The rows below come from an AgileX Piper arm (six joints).
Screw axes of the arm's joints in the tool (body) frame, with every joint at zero. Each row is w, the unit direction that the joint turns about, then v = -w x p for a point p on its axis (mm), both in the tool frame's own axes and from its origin. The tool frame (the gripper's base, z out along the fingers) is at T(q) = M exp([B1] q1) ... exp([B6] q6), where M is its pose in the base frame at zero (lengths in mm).
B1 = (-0.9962, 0, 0.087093, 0.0, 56.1, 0.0)
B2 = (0, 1, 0, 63.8, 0.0, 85.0)
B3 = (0, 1, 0, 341.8, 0.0, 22.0)
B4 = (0, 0, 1, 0.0, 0.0, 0.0)
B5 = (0, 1, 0, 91.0, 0.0, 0.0)
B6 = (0, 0, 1, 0.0, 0.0, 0.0)
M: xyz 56.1 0.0 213.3 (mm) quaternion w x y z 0.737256 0 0.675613 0
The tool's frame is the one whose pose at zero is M.
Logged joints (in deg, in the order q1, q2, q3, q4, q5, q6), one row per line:
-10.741 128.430 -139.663 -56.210 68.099 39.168
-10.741 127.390 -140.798 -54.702 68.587 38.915
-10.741 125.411 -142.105 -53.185 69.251 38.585
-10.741 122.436 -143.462 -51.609 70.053 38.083
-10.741 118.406 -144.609 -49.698 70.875 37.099
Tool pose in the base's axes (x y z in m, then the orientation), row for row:
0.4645 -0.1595 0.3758 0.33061 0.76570 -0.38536 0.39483
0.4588 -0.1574 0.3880 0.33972 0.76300 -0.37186 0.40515
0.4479 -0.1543 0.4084 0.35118 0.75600 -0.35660 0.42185
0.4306 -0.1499 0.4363 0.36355 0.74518 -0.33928 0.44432
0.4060 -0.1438 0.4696 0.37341 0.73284 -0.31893 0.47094
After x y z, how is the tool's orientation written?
As a quaternion, x y z w.
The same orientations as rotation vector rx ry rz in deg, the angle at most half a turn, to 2 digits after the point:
48.04 111.25 -55.99
49.12 110.33 -53.77
50.39 108.48 -51.17
51.64 105.84 -48.19
52.41 102.85 -44.76

